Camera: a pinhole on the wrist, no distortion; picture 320 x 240 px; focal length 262.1 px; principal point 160.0 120.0 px. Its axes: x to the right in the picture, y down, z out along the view. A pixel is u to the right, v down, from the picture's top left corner.
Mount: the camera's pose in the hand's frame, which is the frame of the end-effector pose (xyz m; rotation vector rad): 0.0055 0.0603 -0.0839 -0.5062 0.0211 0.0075
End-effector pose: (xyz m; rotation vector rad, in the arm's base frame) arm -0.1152 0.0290 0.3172 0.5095 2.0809 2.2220
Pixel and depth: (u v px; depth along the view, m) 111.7 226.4 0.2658
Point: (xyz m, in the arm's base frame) 0.0010 0.0865 0.5903
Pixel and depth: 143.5 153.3 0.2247
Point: -0.0479 0.1054 0.5100
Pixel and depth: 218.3 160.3 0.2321
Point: -0.1078 0.1232 0.5330
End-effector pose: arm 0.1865 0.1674 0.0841 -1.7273 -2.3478 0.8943
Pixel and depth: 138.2 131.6 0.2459
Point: 0.2988 0.1431 -0.1123
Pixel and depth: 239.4 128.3 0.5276
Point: 0.2563 0.2408 -0.4294
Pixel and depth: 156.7 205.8 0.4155
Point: 0.4194 0.1594 -0.2851
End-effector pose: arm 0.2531 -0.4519 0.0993 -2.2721 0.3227 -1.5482
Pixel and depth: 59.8 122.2 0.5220
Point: 0.5391 -0.6019 -0.3137
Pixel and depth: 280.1 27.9 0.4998
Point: 0.7493 -0.6076 0.1015
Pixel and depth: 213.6 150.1 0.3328
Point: 0.4610 -0.6812 -0.0036
